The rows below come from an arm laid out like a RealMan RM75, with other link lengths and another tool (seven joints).
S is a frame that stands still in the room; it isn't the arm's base.
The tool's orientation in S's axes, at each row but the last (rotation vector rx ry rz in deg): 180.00 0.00 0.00; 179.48 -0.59 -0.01; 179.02 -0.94 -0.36; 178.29 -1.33 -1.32; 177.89 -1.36 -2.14; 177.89 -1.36 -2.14; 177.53 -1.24 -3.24; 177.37 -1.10 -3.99; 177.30 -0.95 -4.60; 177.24 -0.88 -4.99
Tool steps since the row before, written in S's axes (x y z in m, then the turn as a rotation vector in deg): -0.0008 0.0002 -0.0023 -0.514 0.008 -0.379; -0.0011 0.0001 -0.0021 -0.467 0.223 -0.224; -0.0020 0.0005 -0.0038 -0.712 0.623 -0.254; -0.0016 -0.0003 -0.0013 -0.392 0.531 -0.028; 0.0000 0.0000 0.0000 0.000 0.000 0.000; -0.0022 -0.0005 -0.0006 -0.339 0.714 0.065; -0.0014 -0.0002 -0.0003 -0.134 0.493 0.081; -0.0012 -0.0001 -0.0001 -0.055 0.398 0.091; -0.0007 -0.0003 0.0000 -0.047 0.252 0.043; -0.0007 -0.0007 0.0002 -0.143 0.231 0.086
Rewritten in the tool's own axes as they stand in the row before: -0.0008 -0.0002 0.0023 -0.514 -0.008 0.379; -0.0011 -0.0001 0.0021 -0.468 -0.222 0.222; -0.0020 -0.0005 0.0038 -0.718 -0.620 0.246; -0.0016 0.0003 0.0013 -0.400 -0.526 0.018; 0.0000 0.0000 0.0000 0.000 0.000 0.000; -0.0022 0.0005 0.0007 -0.352 -0.706 -0.083; -0.0014 0.0002 0.0004 -0.144 -0.487 -0.097; -0.0012 0.0001 0.0002 -0.064 -0.393 -0.106; -0.0007 0.0003 0.0001 -0.052 -0.249 -0.052; -0.0007 0.0007 -0.0001 -0.150 -0.225 -0.088
